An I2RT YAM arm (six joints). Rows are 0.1 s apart.
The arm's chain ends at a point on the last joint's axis. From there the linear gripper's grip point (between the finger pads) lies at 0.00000 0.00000 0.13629 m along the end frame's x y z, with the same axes.
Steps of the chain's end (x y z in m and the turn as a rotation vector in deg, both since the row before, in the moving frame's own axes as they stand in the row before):
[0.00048 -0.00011 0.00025 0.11 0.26 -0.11]
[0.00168 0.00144 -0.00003 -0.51 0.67 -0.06]
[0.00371 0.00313 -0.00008 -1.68 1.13 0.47]
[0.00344 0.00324 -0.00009 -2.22 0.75 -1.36]
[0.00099 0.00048 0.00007 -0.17 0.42 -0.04]
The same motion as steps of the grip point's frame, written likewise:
[0.00110 -0.00037 0.00025 0.11 0.26 -0.11]
[0.00327 0.00265 -0.00004 -0.51 0.67 -0.06]
[0.00638 0.00714 -0.00017 -1.68 1.13 0.47]
[0.00529 0.00850 -0.00020 -2.22 0.75 -1.36]
[0.00199 0.00088 0.00007 -0.17 0.42 -0.04]

